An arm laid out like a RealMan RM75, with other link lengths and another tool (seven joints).
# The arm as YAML. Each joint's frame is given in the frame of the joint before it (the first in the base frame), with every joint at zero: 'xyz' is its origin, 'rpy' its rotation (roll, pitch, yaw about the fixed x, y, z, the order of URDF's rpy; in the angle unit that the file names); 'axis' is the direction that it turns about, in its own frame. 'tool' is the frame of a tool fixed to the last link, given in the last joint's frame.
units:
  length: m
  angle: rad
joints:
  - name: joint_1
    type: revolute
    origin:
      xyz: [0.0, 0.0, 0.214]
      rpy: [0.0, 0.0, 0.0]
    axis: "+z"
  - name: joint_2
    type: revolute
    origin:
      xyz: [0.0, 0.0, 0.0]
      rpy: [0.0, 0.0, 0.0]
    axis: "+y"
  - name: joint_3
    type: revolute
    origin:
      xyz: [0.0, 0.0, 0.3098]
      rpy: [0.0, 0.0, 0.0]
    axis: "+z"
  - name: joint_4
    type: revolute
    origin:
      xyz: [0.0, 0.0, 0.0]
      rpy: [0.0, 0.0, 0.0]
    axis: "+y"
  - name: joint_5
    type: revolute
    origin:
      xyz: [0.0, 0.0, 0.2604]
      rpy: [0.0, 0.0, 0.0]
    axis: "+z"
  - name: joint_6
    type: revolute
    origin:
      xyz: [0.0, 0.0, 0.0]
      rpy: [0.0, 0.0, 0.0]
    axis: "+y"
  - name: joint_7
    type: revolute
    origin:
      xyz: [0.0, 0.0, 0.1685]
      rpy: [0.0, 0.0, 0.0]
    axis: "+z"
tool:
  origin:
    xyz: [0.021, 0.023, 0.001]
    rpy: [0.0, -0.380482, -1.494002]
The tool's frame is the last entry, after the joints.
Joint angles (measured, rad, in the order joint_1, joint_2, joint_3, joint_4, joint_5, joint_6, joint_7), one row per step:
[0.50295, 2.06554, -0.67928, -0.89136, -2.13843, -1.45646, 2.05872]
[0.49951, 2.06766, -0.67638, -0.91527, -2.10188, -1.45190, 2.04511]
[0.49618, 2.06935, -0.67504, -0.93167, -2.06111, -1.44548, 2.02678]
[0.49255, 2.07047, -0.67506, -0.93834, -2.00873, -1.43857, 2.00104]
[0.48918, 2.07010, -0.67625, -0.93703, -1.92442, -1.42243, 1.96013]
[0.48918, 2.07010, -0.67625, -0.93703, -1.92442, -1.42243, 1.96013]
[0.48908, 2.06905, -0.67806, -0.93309, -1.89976, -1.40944, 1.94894]
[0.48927, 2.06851, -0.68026, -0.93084, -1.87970, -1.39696, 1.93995]
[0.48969, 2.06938, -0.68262, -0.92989, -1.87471, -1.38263, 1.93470]
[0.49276, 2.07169, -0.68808, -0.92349, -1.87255, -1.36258, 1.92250]
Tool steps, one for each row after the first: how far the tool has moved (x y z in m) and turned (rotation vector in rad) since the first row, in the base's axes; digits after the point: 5 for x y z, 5 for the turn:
[-0.00573, 0.00446, 0.00704, 0.04074, 0.01219, 0.02709]
[-0.01119, 0.00842, 0.01287, 0.08034, 0.02750, 0.05511]
[-0.01689, 0.01190, 0.01758, 0.12133, 0.05222, 0.08621]
[-0.02479, 0.01780, 0.02427, 0.18576, 0.09346, 0.12749]
[-0.02479, 0.01780, 0.02427, 0.18576, 0.09346, 0.12749]
[-0.02627, 0.02069, 0.02613, 0.20840, 0.10320, 0.13365]
[-0.02766, 0.02340, 0.02770, 0.22810, 0.10998, 0.13842]
[-0.02747, 0.02560, 0.02766, 0.24027, 0.10627, 0.13706]
[-0.02726, 0.02860, 0.02500, 0.25059, 0.09747, 0.13804]

